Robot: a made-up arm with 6 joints.
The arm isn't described. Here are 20 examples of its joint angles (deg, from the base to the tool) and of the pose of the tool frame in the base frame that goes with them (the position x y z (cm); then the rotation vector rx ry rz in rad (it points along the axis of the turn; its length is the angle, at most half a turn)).
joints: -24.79 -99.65 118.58 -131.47 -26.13 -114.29
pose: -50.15 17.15 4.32 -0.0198 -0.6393 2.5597
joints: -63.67 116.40 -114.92 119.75 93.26 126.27
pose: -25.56 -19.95 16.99 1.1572 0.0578 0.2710
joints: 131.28 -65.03 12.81 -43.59 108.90 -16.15
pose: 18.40 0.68 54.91 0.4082 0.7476 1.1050
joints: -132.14 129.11 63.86 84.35 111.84 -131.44
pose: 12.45 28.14 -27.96 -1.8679 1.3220 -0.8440
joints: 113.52 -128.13 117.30 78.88 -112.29 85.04
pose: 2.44 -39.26 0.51 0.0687 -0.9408 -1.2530
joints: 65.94 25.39 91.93 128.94 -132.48 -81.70
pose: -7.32 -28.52 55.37 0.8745 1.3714 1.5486
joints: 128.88 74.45 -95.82 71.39 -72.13 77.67
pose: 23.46 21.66 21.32 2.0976 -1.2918 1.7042
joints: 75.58 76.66 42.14 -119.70 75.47 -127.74
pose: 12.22 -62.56 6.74 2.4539 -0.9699 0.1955
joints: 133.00 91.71 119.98 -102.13 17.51 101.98
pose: 49.22 -15.24 22.93 1.1730 2.0451 -0.6062
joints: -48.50 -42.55 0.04 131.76 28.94 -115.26
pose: -29.84 8.97 79.66 0.8558 -1.5056 -0.7613
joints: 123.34 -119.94 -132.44 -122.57 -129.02 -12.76
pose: -3.85 4.39 17.01 0.3926 -0.8341 0.7839
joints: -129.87 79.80 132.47 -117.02 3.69 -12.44
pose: 19.33 28.33 34.34 -2.3095 0.8715 -0.7803
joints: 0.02 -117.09 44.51 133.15 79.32 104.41
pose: -39.76 28.42 31.80 0.7058 -0.8017 -1.7004
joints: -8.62 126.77 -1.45 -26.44 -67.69 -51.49
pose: 6.45 -5.98 -18.45 0.9686 0.2874 -0.4847
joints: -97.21 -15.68 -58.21 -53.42 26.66 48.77
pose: -9.61 -6.65 39.53 0.9706 0.6135 -0.1845
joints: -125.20 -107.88 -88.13 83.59 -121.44 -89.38
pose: 38.04 -19.95 21.62 -2.0755 -0.7704 -0.8304
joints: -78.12 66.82 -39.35 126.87 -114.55 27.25
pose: -49.37 -1.37 7.81 -0.1425 -0.5000 -2.9045
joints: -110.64 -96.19 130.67 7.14 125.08 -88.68
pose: 23.13 41.13 26.35 -0.3012 -2.2477 -1.2652
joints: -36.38 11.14 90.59 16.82 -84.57 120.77
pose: -38.80 13.08 47.30 0.7568 1.2725 -0.1607
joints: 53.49 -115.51 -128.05 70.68 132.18 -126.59
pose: -22.24 -5.82 -11.04 -2.2116 1.6671 -0.9568
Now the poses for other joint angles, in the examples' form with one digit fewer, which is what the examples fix.
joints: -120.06 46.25 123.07 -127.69 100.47 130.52
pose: 6.5 40.4 48.3 0.183 1.063 1.369
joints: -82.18 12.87 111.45 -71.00 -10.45 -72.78
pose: -18.7 55.7 21.8 -1.280 -1.011 1.380
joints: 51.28 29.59 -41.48 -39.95 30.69 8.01
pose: 26.8 -6.6 25.4 0.459 1.004 1.639
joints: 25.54 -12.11 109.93 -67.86 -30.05 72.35
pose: -33.8 -20.5 38.4 0.841 0.599 0.107
